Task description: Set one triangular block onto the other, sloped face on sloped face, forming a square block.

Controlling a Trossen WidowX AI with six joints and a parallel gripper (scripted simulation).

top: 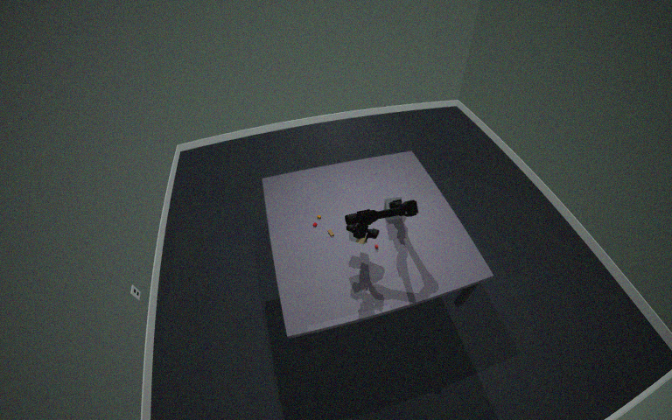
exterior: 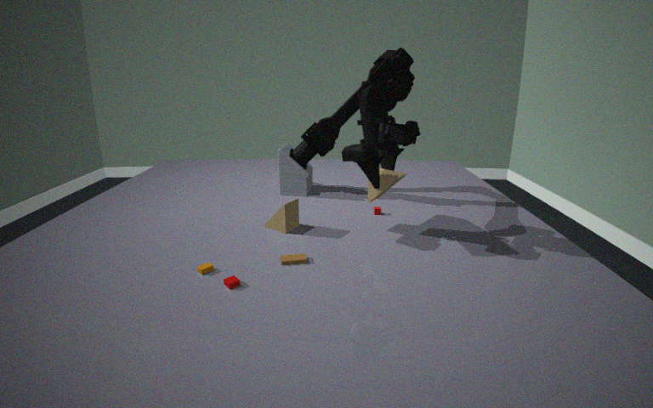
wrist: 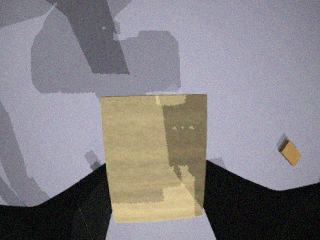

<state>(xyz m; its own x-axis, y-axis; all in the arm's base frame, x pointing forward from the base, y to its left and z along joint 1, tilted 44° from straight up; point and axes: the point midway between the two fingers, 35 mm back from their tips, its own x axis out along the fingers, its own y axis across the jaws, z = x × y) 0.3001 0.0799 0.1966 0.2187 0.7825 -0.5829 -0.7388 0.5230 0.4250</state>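
Right now the red cube is 10 cm below my gripper tip, 10 cm behind it and 1 cm to the left of it. The rest, counted from my gripper tip: red brick 29 cm to the right, 22 cm ahead, 10 cm below; orange brick 35 cm to the right, 18 cm ahead, 10 cm below; flat tan brick 19 cm to the right, 14 cm ahead, 10 cm below.
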